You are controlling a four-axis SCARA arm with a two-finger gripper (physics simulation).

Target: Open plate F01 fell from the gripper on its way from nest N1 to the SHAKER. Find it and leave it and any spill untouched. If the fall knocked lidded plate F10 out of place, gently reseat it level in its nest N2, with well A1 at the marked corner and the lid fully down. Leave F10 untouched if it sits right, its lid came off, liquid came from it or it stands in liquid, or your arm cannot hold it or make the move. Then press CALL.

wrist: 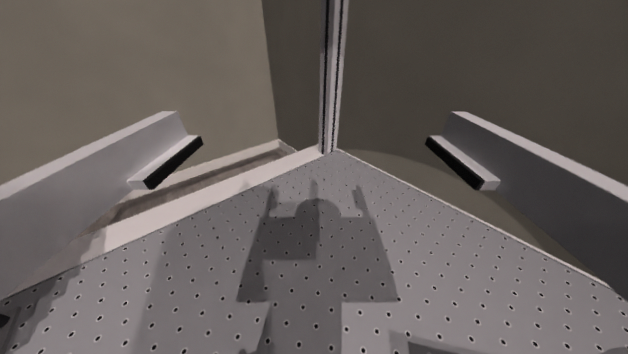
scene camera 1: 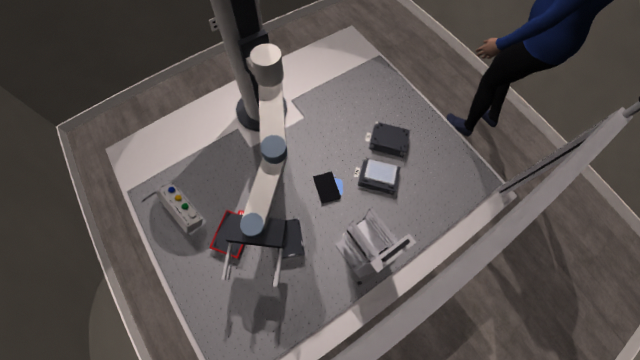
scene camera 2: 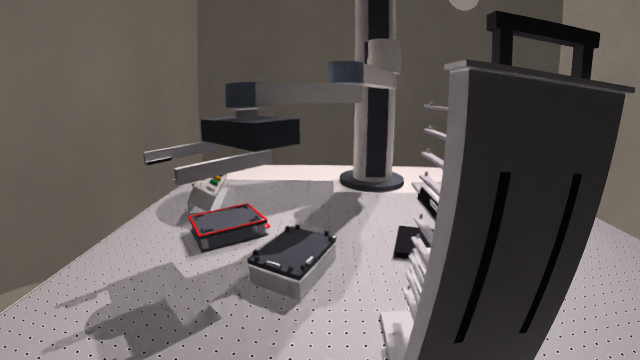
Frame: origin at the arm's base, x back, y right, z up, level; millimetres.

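Seen in the pictures: gripper, between the fingertips: (wrist: 314, 127) (scene camera 1: 249, 283) (scene camera 2: 157, 166); arm's base, origin of its link: (scene camera 2: 371, 181).
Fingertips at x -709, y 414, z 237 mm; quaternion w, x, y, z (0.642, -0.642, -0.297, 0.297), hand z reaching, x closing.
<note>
Offsets run from my fingertips to a thing's top centre. "spot": to the spot under its first point.
A black plate-sized piece @(dx +190, dy -441, dz -210 mm) (scene camera 1: 327, 187) (scene camera 2: 406, 242), seemingly F01, lies flat on the deck. A blue patch @(spot: dx +165, dy -490, dz -222 mm) (scene camera 1: 339, 186) shows along its edge. A plate with a pale top @(dx +106, dy -662, dz -162 mm) (scene camera 1: 381, 171), seemingly F10, sits on a dark nest @(spot: dx +62, dy -625, dz -219 mm) (scene camera 1: 378, 188); its exact seating and marked corner are too small to tell. Another dark nest @(dx +218, dy -812, dz -161 mm) (scene camera 1: 389, 139) holds no visible plate. The grey box with a black pinned top @(spot: dx +68, dy -200, dz -170 mm) (scene camera 1: 294, 240) (scene camera 2: 295, 252) may be the SHAKER. The button box @(dx +446, dy +124, dz -140 mm) (scene camera 1: 180, 208) (scene camera 2: 209, 191) has blue, yellow, green and pale buttons. My gripper (scene camera 1: 251, 281) (scene camera 2: 170, 167) (wrist: 314, 127) is open and empty, high above the deck.
A red-framed station @(dx +231, dy -8, dz -180 mm) (scene camera 1: 215, 240) (scene camera 2: 227, 220) lies partly under the gripper body in scene view 1. A tall slotted rack (scene camera 1: 372, 242) (scene camera 2: 540, 200) with a handle stands near the deck's front edge. A person (scene camera 1: 525, 55) stands beyond the right edge. The arm column (scene camera 1: 240, 60) (scene camera 2: 375, 135) rises behind.
</note>
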